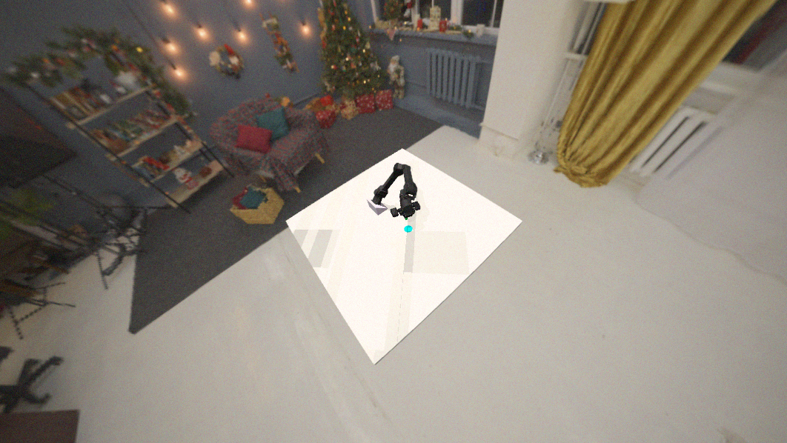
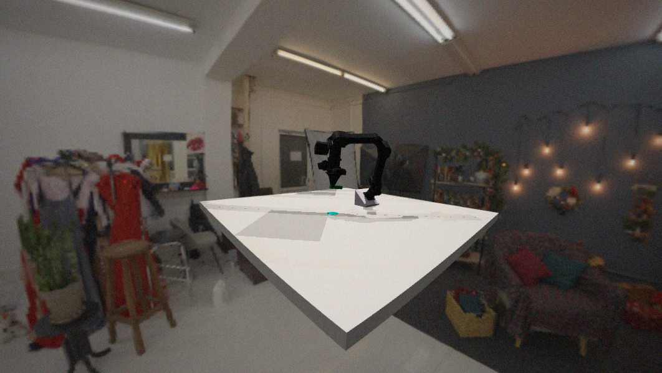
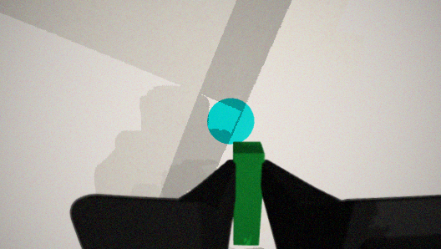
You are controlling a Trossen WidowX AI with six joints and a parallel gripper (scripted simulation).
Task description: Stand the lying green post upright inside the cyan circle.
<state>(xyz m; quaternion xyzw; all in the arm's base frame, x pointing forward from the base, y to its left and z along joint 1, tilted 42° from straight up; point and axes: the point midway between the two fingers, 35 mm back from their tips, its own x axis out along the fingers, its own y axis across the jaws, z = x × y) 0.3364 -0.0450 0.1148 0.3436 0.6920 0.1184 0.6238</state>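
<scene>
My gripper tip is 1 cm to the right of the cyan circle and 14 cm above it. Also, from my gripper tip: green post (2 cm behind, 1 cm to the left).
</scene>
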